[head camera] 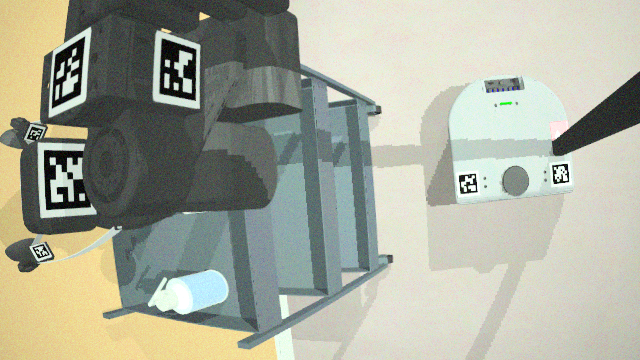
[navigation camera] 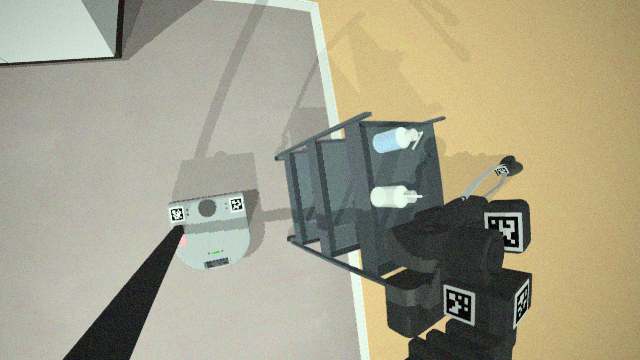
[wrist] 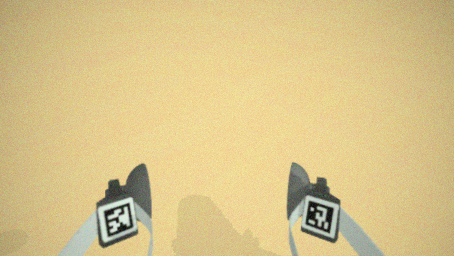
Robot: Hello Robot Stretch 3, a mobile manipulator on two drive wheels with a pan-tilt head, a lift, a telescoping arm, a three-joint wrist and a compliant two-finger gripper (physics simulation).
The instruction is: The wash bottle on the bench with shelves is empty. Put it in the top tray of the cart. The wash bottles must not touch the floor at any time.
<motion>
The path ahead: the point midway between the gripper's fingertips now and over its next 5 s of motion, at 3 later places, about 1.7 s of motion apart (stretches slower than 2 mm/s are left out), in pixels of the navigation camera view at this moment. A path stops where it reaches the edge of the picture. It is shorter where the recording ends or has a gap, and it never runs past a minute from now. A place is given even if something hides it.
My gripper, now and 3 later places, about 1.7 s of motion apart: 518, 197; 423, 146; 149, 238; 165, 229
</motion>
